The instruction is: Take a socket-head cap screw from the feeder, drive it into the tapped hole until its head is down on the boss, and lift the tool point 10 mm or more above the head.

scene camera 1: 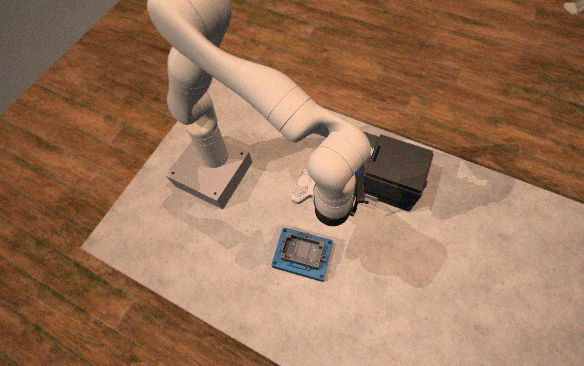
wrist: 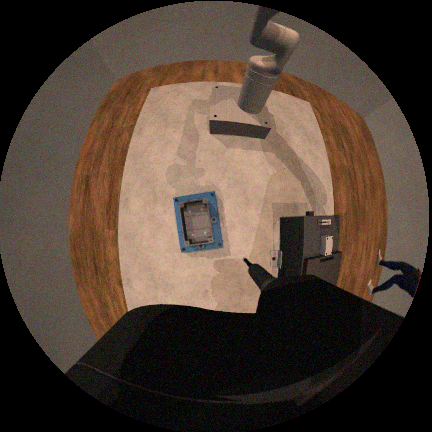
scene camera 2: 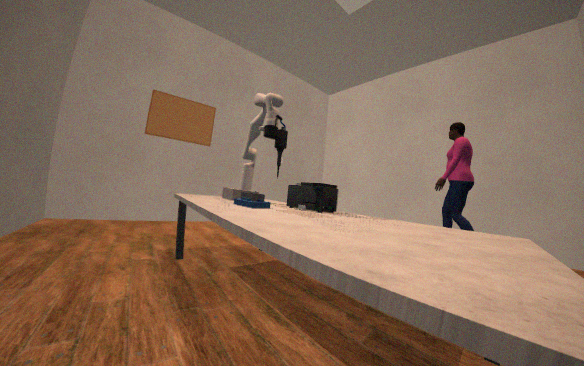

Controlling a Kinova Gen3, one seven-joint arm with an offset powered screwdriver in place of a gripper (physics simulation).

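On a black screw feeder (scene camera 1: pixel 412 200), I see one spot, and on the feeder (scene camera 2: pixel 320 195) it is the same spot.
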